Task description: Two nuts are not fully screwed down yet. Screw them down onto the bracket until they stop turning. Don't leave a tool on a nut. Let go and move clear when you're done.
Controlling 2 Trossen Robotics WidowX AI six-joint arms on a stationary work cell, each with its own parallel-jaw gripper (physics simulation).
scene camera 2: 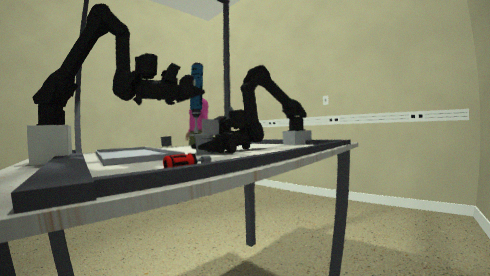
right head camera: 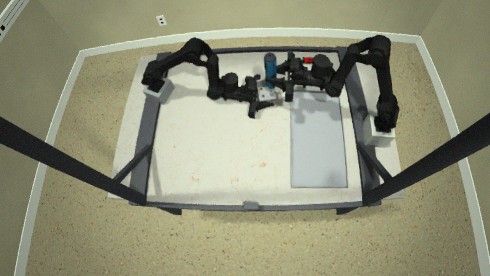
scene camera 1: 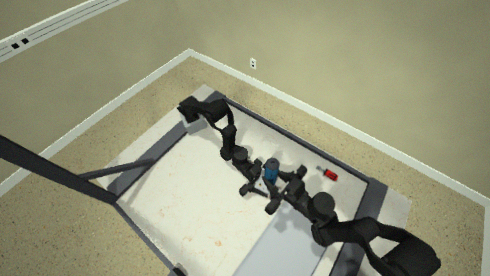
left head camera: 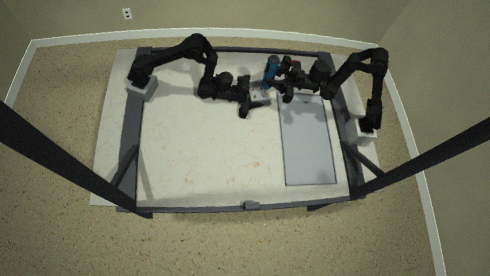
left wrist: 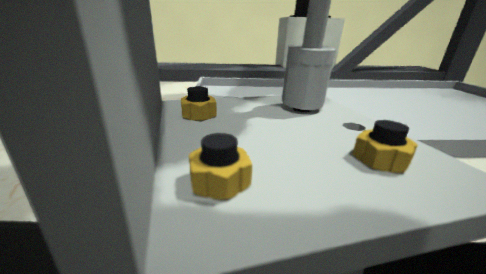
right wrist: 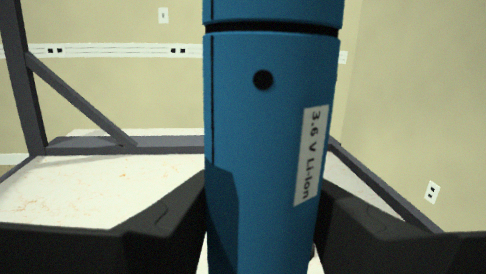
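Where they show: left gripper, fingertip midpoint: (scene camera 2: pixel 194 147) (right head camera: pixel 275 98) (left head camera: pixel 264 99); right gripper, fingertip midpoint: (scene camera 2: pixel 201 93) (right head camera: pixel 265 74) (left head camera: pixel 264 75) (right wrist: pixel 257 180); left arm's base, link origin: (scene camera 2: pixel 296 130) (right head camera: pixel 156 85) (scene camera 1: pixel 191 116) (left head camera: pixel 140 81); right arm's base, link origin: (right head camera: pixel 382 124) (left head camera: pixel 365 125).
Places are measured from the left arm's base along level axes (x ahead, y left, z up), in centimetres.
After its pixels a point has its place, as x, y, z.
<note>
The grey bracket (left head camera: pixel 258 95) {47.8, 12.4, 0.1} (right head camera: pixel 266 94) {47.6, 12.6, 0.0} (scene camera 2: pixel 209 127) {46.1, 17.0, 1.9} (left wrist: pixel 285 195) {44.8, 12.9, 0.0} has an upright wall and a flat plate. My left gripper (left head camera: pixel 254 94) (right head camera: pixel 261 95) is shut on it. Three yellow nuts, at the far left (left wrist: pixel 199 109) {47.3, 15.7, 0.4}, front (left wrist: pixel 220 177) and right (left wrist: pixel 384 151) {46.2, 11.3, 0.5}, sit low on the plate with black stud ends above them. The blue power screwdriver (left head camera: pixel 271 69) {49.4, 10.6, 20.0} (right head camera: pixel 270 67) {50.0, 10.7, 20.5} (scene camera 1: pixel 271 172) {50.7, 11.3, 21.3} (scene camera 2: pixel 196 82) {49.7, 14.6, 16.7} (right wrist: pixel 270 125) {51.2, 13.1, 17.4} stands upright, and my right gripper (right wrist: pixel 257 180) {47.5, 12.2, 13.7} is shut on its body. Its grey socket (left wrist: pixel 307 80) {49.0, 13.0, 1.1} is down near the plate and hides what is inside; a dark sliver shows below it.
A red tool (right head camera: pixel 308 60) {57.3, 40.5, -4.1} (scene camera 1: pixel 330 174) {57.3, 40.9, -3.8} (scene camera 2: pixel 180 160) {57.2, 43.1, -4.5} lies on the table near the back edge, by my right arm. A shallow grey tray (left head camera: pixel 307 145) {73.9, 2.4, -6.2} (right head camera: pixel 318 145) {73.9, 2.5, -6.2} lies at the right of the head views. A person in pink (scene camera 2: pixel 204 107) stands beyond the table.
</note>
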